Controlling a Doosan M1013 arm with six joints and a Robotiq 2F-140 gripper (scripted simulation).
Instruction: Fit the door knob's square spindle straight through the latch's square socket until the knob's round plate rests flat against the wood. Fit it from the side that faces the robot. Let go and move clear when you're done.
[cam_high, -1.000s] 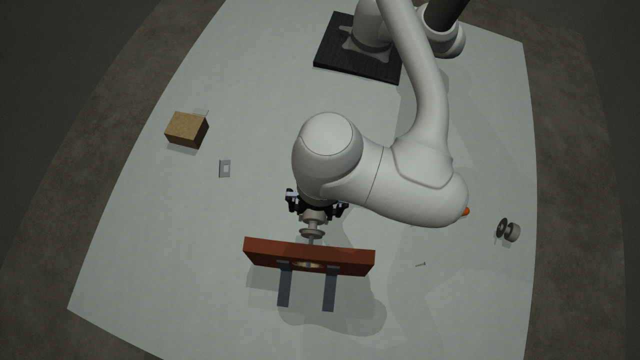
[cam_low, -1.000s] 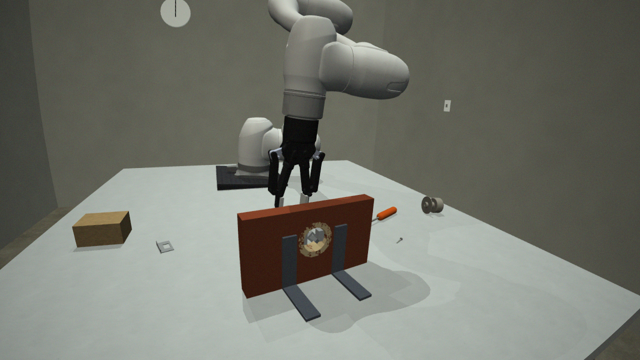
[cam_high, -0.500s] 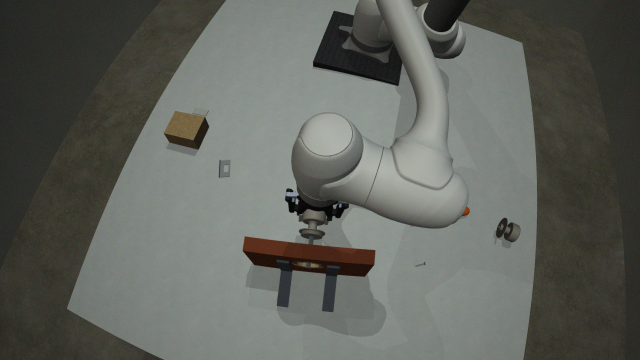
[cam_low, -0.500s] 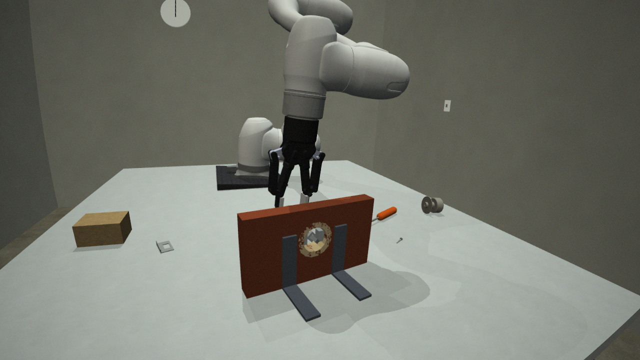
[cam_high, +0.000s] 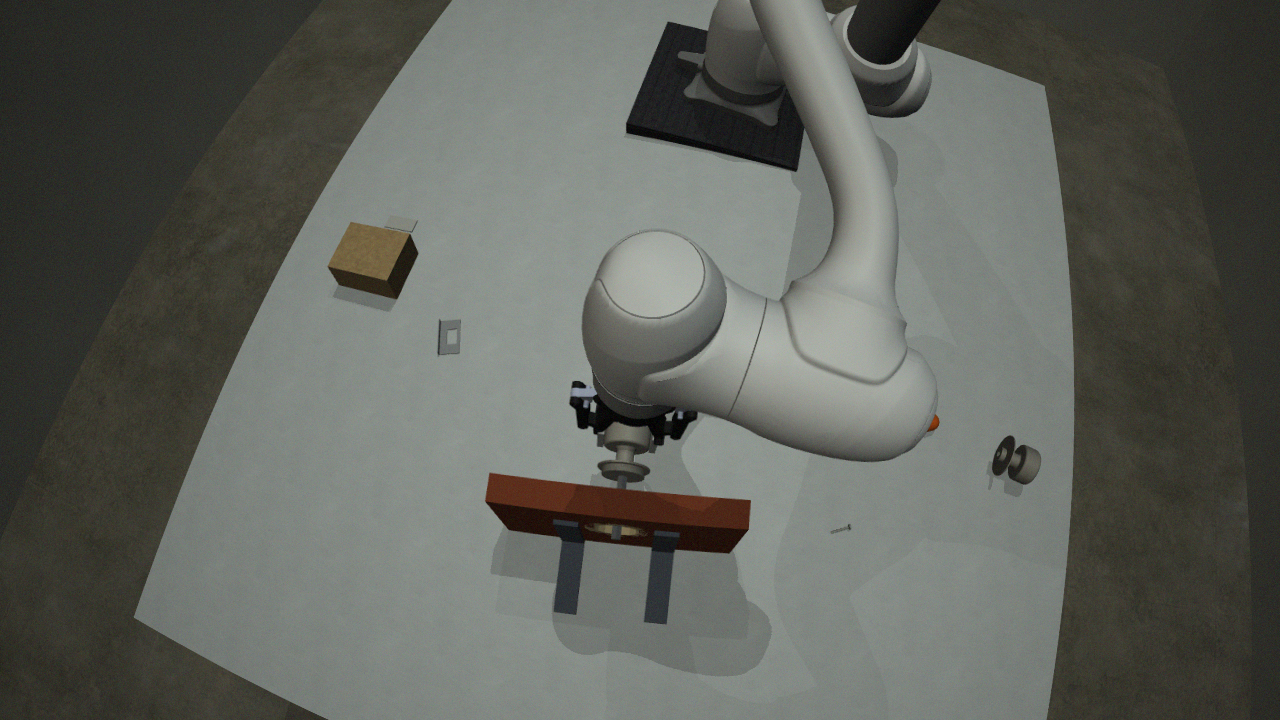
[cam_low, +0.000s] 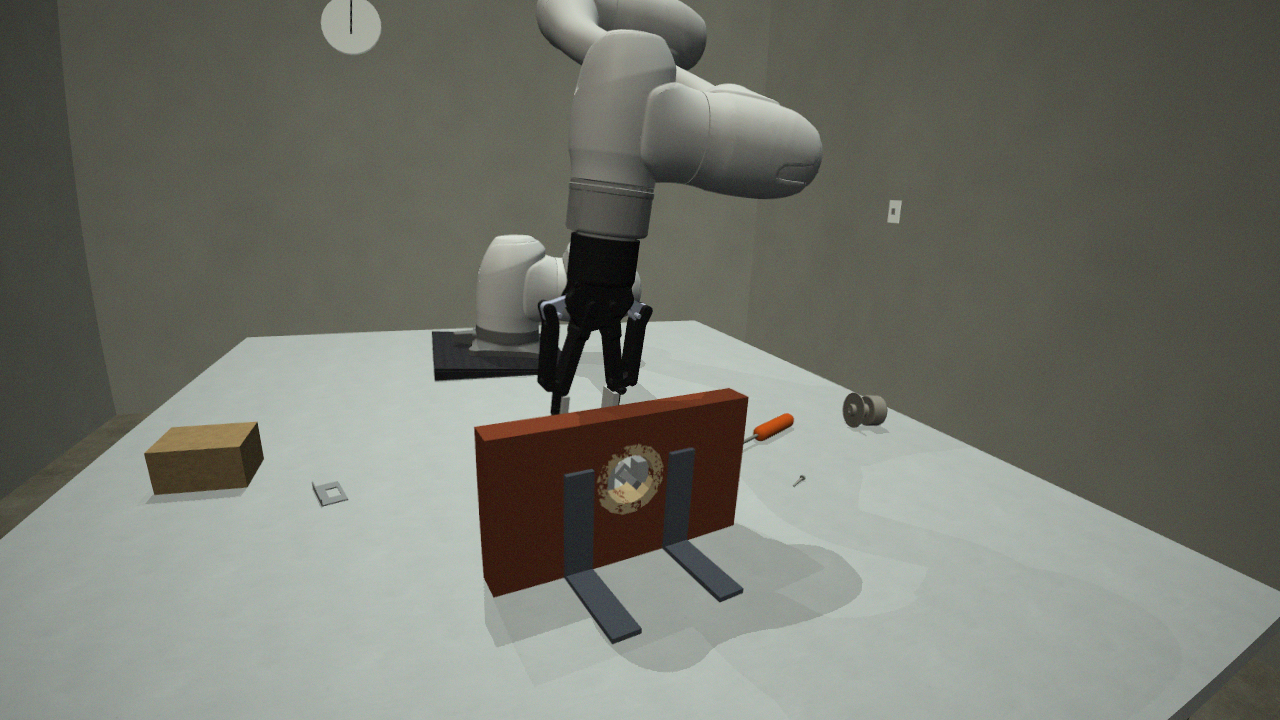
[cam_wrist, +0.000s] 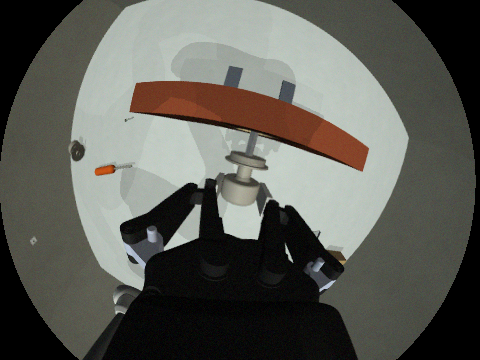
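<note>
Now: hand 10 cm short of the square socket, 3 cm to the right of it and 3 cm above it. Round my hand: cardboard box (14 cm behind, 51 cm to the right, 9 cm below); red-brown wood panel (10 cm ahead, 3 cm to the left, 3 cm below); orange-handled screwdriver (16 cm behind, 33 cm to the left, 11 cm below).
</note>
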